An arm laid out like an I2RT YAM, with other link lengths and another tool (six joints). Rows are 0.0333 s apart.
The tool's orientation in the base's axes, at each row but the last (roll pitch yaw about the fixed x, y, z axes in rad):
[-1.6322, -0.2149, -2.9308]
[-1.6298, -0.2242, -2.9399]
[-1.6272, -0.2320, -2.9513]
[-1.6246, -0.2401, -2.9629]
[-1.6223, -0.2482, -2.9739]
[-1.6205, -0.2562, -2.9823]
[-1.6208, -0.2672, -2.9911]
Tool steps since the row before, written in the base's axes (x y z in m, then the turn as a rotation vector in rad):
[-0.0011, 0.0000, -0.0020, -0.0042, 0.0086, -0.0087]
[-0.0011, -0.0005, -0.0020, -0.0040, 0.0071, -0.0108]
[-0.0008, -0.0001, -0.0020, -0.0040, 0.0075, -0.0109]
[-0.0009, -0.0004, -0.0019, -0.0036, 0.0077, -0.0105]
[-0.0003, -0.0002, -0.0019, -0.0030, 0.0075, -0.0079]
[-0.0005, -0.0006, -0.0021, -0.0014, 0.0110, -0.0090]
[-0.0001, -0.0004, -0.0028, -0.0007, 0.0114, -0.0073]
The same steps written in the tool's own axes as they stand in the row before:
[0.0006, 0.0022, -0.0001, 0.0004, 0.0095, -0.0087]
[0.0007, 0.0022, 0.0004, 0.0000, 0.0115, -0.0071]
[0.0003, 0.0021, 0.0001, -0.0001, 0.0116, -0.0075]
[0.0005, 0.0021, 0.0003, -0.0004, 0.0111, -0.0076]
[-0.0001, 0.0019, 0.0002, -0.0003, 0.0085, -0.0075]
[0.0000, 0.0022, 0.0006, -0.0026, 0.0092, -0.0106]
[-0.0006, 0.0027, 0.0005, -0.0029, 0.0073, -0.0110]

